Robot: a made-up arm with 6 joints.
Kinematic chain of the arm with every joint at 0, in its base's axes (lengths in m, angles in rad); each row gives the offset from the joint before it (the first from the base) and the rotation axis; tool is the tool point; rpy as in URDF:
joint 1: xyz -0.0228 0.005 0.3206 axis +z
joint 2: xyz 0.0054 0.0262 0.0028 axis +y
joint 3: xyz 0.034 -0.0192 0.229 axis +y
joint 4: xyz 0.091 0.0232 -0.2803 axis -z
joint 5: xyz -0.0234 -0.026 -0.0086 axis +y
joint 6: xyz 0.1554 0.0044 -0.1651 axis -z
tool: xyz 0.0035 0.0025 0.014 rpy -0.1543 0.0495 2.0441
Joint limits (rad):
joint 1: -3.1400..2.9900
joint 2: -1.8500..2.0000
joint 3: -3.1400..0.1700
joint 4: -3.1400..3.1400
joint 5: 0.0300..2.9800
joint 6: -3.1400..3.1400
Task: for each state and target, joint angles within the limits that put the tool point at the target. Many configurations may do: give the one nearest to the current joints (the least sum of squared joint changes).
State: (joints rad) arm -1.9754 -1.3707 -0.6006 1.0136 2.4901 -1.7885
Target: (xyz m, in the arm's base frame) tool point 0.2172 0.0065 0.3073
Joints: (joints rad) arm -1.4240 -1.2874 0.0682 1.1445 2.4818 -1.7754
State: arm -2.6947 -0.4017 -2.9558 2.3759 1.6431 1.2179
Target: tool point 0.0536 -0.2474 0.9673
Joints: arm -2.4091 0.0498 -2.6620 1.9902 1.8986 1.2216
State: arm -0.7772 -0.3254 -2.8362 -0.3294 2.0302 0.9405
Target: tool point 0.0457 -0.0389 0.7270
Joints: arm -0.6478 -0.5093 -2.5162 -0.0041 2.7795 0.9368
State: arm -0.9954 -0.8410 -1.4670 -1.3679 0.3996 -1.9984
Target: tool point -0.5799 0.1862 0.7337
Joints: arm -0.2468 -1.5025 -2.2053 -1.3245 0.6088 -2.0047
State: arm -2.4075 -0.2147 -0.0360 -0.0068 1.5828 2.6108
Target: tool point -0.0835 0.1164 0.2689
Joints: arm -2.1805 -0.0354 -0.0121 -0.5356 2.4055 2.6175
